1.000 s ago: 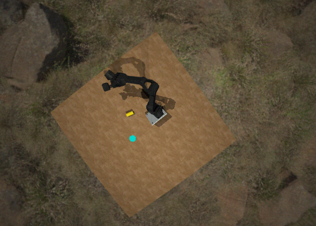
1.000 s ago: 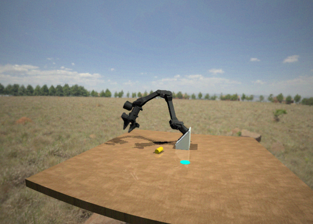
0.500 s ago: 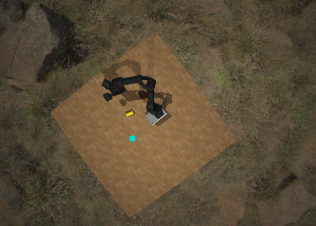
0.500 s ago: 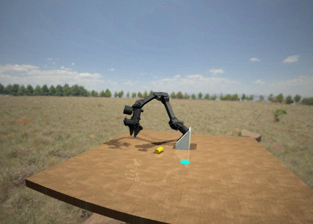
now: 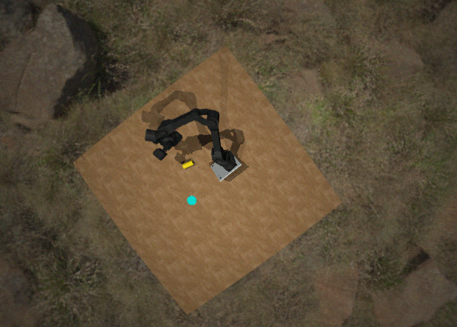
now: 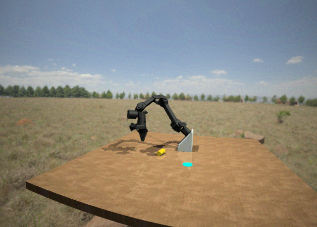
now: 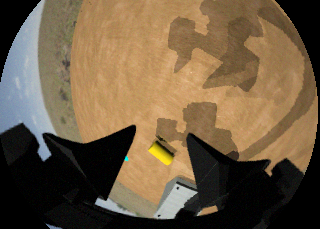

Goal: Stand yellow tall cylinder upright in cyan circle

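The yellow tall cylinder is 2 cm behind my gripper tip, 13 cm to the left of it and 7 cm below it. From my gripper tip the other things lie so: cyan circle 12 cm ahead, 32 cm to the left, 9 cm below.
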